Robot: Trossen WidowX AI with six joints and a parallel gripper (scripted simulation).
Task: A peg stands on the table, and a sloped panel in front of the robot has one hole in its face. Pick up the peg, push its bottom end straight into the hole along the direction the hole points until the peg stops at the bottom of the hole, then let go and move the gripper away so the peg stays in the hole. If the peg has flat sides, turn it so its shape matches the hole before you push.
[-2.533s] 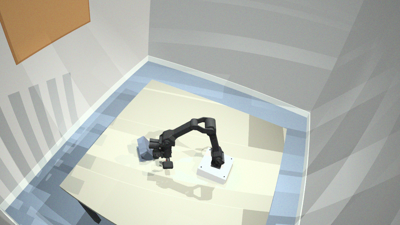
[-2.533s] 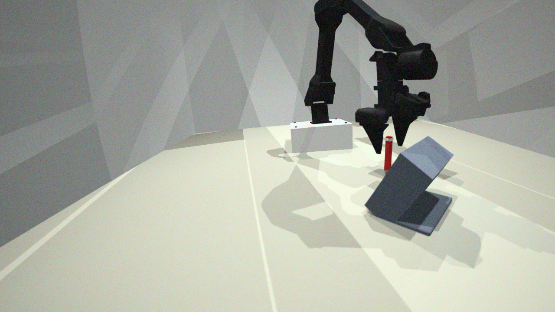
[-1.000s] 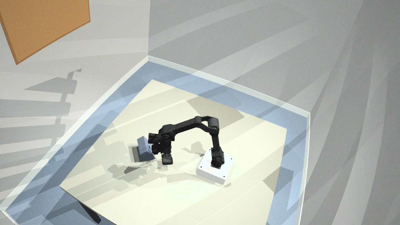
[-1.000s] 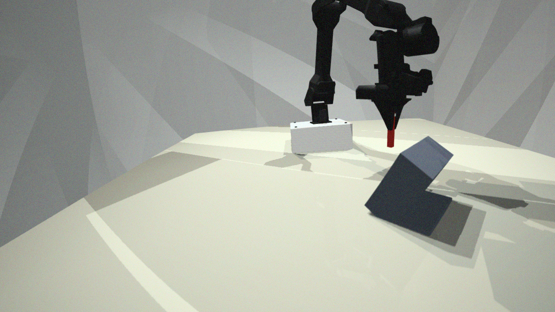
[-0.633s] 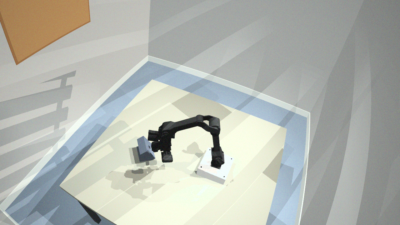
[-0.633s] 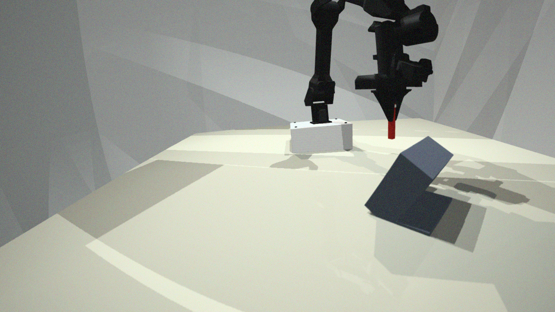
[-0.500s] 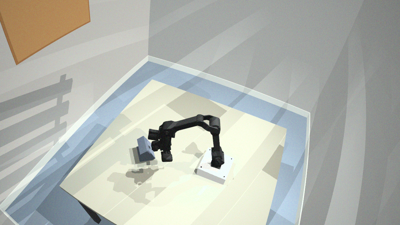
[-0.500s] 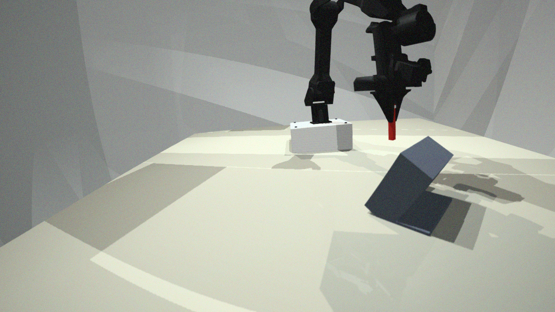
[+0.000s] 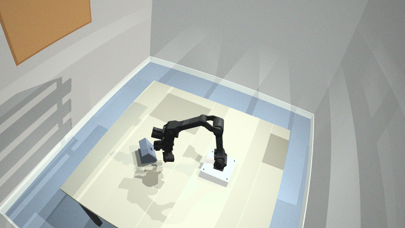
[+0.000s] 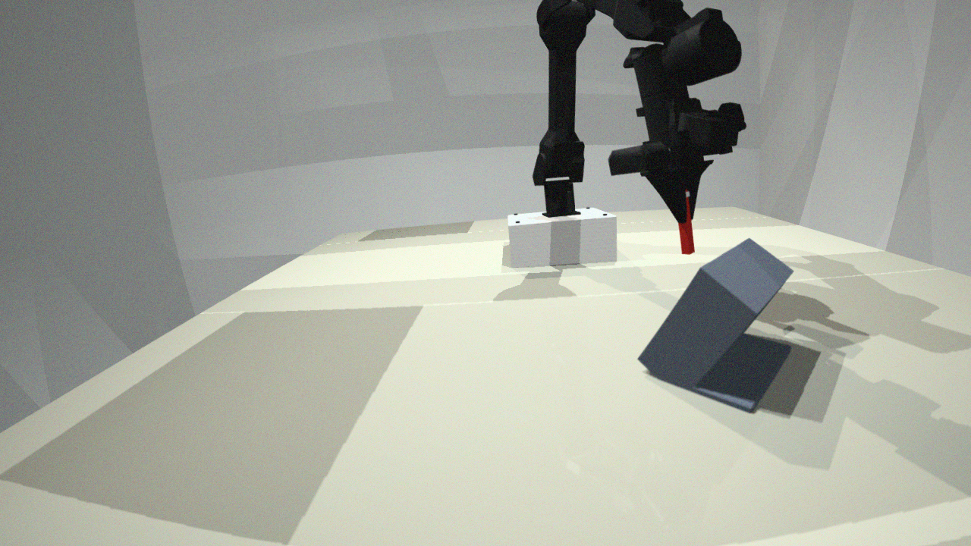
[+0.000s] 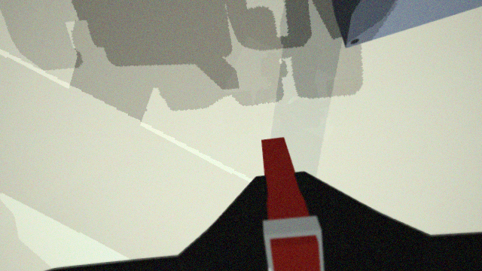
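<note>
The sloped panel is 140 mm ahead of my gripper tip, 60 mm below it and 40 mm to the right of it. Round my gripper tip: red square peg: 20 mm above.
</note>
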